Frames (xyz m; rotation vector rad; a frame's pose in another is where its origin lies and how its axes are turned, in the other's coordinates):
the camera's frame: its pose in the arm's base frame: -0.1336 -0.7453 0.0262 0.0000 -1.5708 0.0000
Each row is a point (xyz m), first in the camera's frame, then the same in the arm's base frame.
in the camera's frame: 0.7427 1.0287 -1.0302
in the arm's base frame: 0.8966 0.2834 0.7689
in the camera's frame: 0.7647 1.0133 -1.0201
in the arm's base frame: 0.8865 0.2680 0.7909
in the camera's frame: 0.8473 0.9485 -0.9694
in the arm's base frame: 0.8358 0.2032 0.8735
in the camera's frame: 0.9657 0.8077 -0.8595
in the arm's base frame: 0.7259 0.0624 0.9919
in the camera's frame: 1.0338 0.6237 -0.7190
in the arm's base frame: 0.5854 -0.1216 1.0600
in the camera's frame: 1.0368 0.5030 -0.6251
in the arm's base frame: 0.4915 -0.2423 1.0630
